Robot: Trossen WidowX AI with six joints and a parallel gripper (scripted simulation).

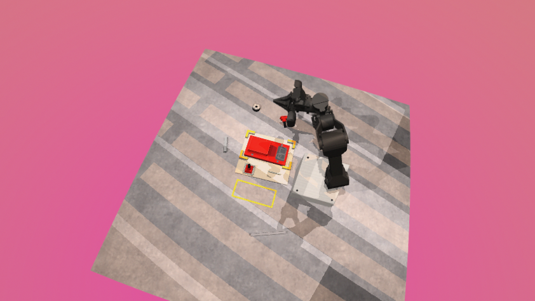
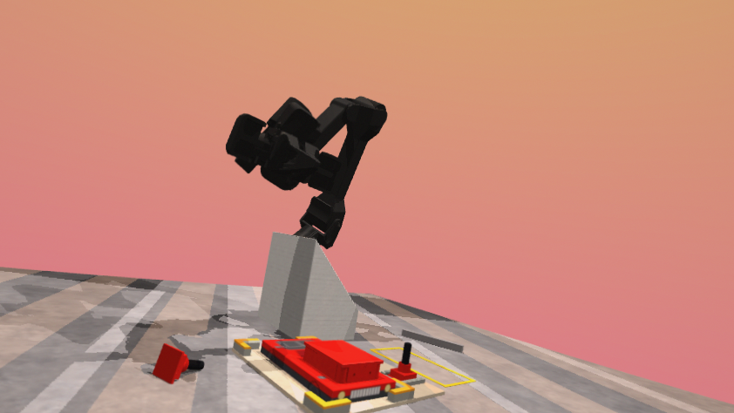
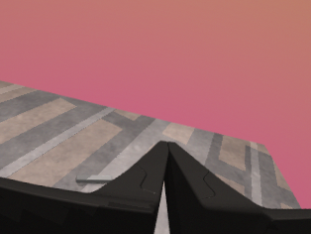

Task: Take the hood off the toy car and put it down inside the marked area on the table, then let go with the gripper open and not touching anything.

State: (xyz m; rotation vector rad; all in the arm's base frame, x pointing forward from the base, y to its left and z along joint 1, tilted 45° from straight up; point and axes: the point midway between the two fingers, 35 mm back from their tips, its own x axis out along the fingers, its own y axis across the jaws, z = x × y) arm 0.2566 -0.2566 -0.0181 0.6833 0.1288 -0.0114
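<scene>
My gripper tip is 26 cm above the red hood, 8 cm to the right of it and 3 cm short of it. Round my gripper tip: grey bar (47 cm to the left, 29 cm below, 8 cm behind); then grey wheel (29 cm below, 16 cm to the right, 8 cm ahead).
</scene>
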